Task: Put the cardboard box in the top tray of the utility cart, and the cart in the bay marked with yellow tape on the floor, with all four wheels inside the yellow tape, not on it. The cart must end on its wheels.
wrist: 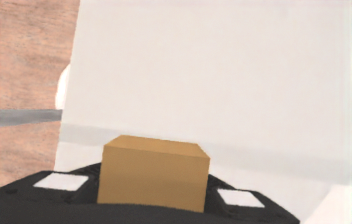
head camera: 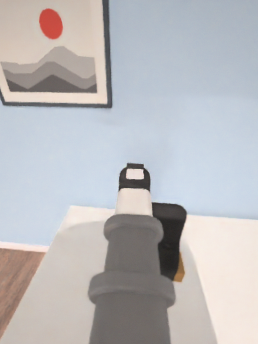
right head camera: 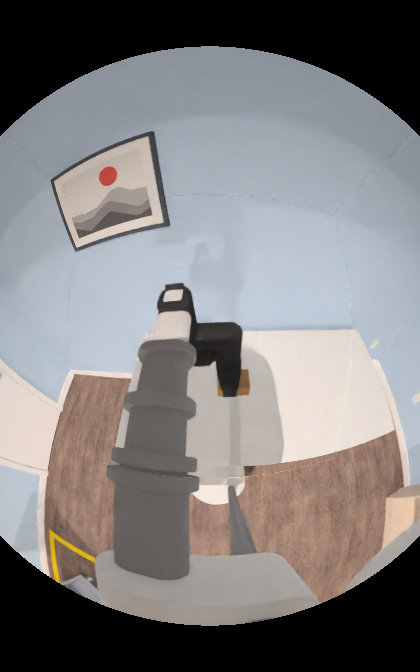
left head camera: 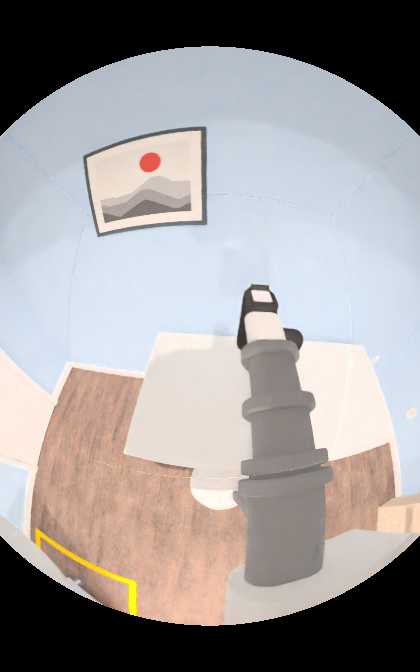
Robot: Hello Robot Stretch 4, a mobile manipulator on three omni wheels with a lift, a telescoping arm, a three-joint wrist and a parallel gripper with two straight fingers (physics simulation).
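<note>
The cardboard box [head camera: 180,268] [right head camera: 244,382] [wrist: 152,176] is a small brown box. My gripper [right head camera: 229,389] [wrist: 154,178] is shut on it, with a finger against each side in the wrist view. The box is held above the white table. The arm hides part of it in the head view. The yellow tape [left head camera: 132,597] [right head camera: 54,557] shows on the floor at the lower left of both side head views. A grey piece [right head camera: 81,589] lies beside the tape at the right head view's lower edge; it may be part of the cart. The cart's wheels do not show.
The white table [head camera: 227,265] [left head camera: 195,405] [right head camera: 325,390] [wrist: 210,75] stands against the blue wall. A round white object [left head camera: 215,497] [right head camera: 215,496] shows at its near edge. A light wooden piece [left head camera: 400,515] [right head camera: 400,512] stands at the right. A framed picture [head camera: 50,50] hangs on the wall.
</note>
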